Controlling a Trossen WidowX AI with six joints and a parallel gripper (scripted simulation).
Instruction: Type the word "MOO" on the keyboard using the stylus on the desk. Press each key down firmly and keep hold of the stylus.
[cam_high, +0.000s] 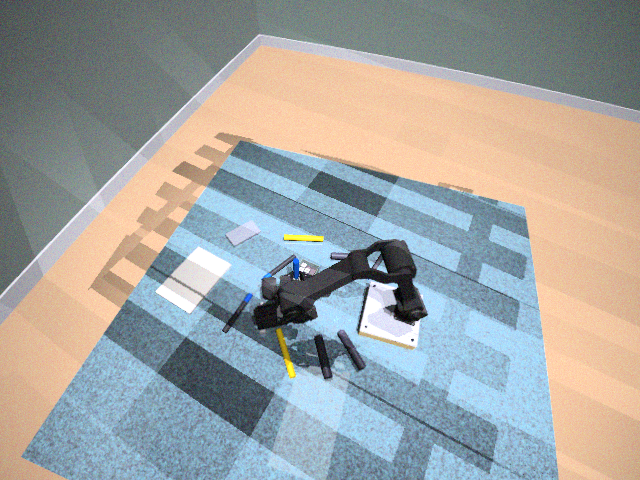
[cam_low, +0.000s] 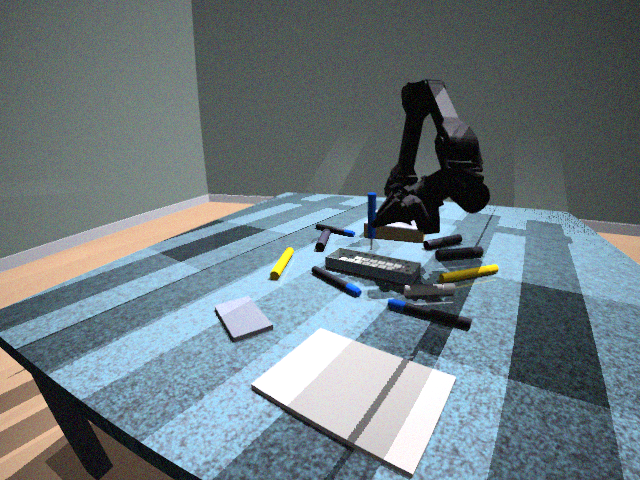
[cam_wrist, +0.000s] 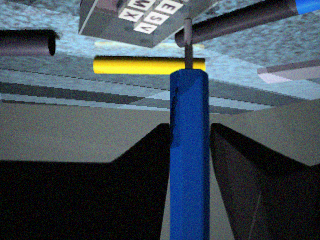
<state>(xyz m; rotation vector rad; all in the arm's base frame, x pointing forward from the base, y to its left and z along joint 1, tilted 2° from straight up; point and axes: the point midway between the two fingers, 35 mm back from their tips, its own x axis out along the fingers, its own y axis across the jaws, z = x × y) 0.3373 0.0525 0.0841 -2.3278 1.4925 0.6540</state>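
Right now the white marker is 50 mm ahead of my gripper tip, 140 mm to the left of it and 100 mm below it. From my gripper tip the other things lie so: blue stylus 10 mm below; then yellow marker 50 mm behind, 200 mm to the left, 100 mm below; then grey pad 270 mm ahead, 130 mm to the right, 100 mm below.
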